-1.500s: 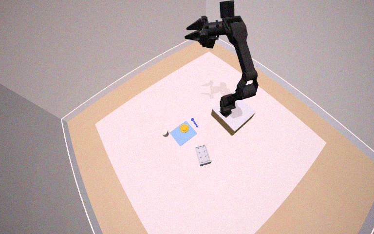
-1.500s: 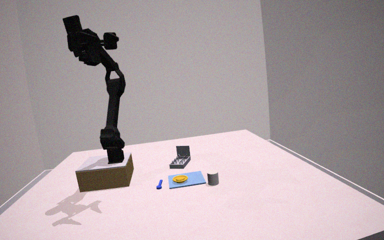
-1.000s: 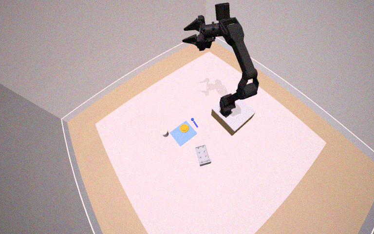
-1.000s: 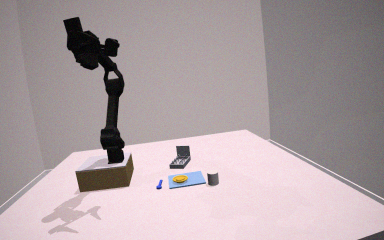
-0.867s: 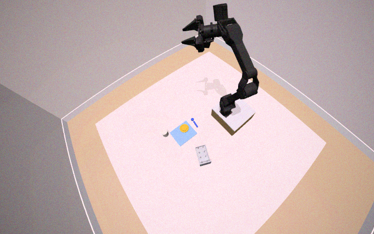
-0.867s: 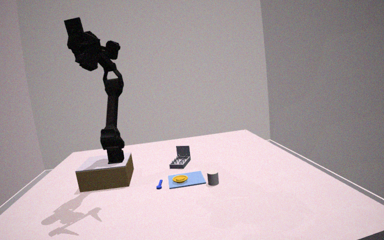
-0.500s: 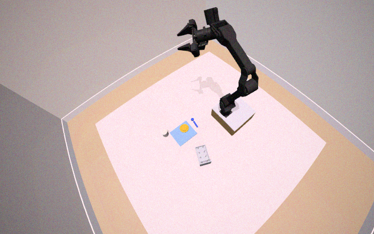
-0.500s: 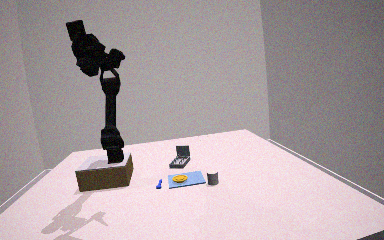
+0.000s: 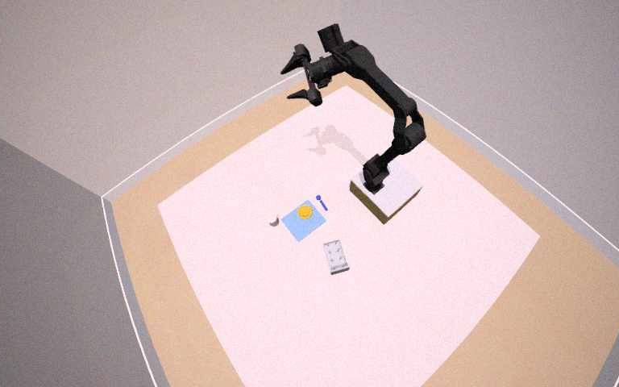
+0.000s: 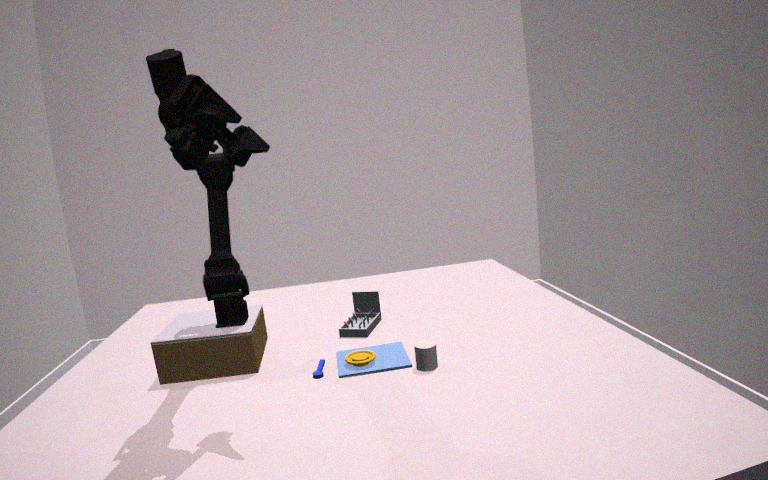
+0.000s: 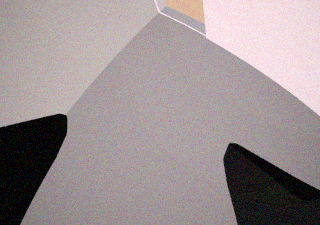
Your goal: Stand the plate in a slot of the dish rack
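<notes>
My gripper tip is 13 cm short of the yellow plate, 19 cm to the right of it and 46 cm above it. Round my gripper tip: light blue mat: 16 cm ahead, 21 cm to the left, 47 cm below; then small grey cup: 26 cm ahead, 13 cm to the left, 45 cm below; then blue spoon: 4 cm ahead, 19 cm to the left, 47 cm below.
</notes>
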